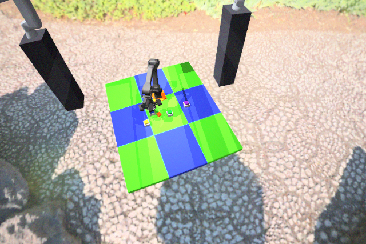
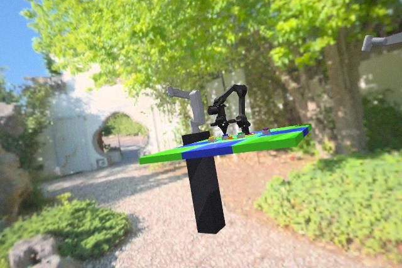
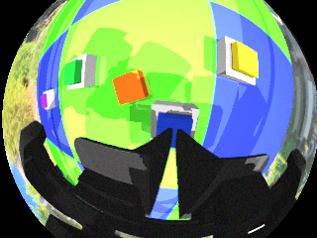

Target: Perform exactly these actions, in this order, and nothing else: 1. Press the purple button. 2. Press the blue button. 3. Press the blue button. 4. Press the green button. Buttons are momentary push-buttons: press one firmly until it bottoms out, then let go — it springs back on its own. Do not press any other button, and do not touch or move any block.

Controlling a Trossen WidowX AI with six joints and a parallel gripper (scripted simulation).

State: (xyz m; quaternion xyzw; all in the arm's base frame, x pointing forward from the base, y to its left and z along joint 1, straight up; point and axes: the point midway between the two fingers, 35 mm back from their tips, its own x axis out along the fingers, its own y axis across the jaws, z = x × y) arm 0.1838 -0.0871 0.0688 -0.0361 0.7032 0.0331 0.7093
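The blue button is 10 mm below my gripper tip. Also, from my gripper tip: small orange block (30 mm ahead, 60 mm to the left, 30 mm below); then yellow button (90 mm ahead, 60 mm to the right, 10 mm below); then green button (50 mm ahead, 150 mm to the left, 10 mm below).
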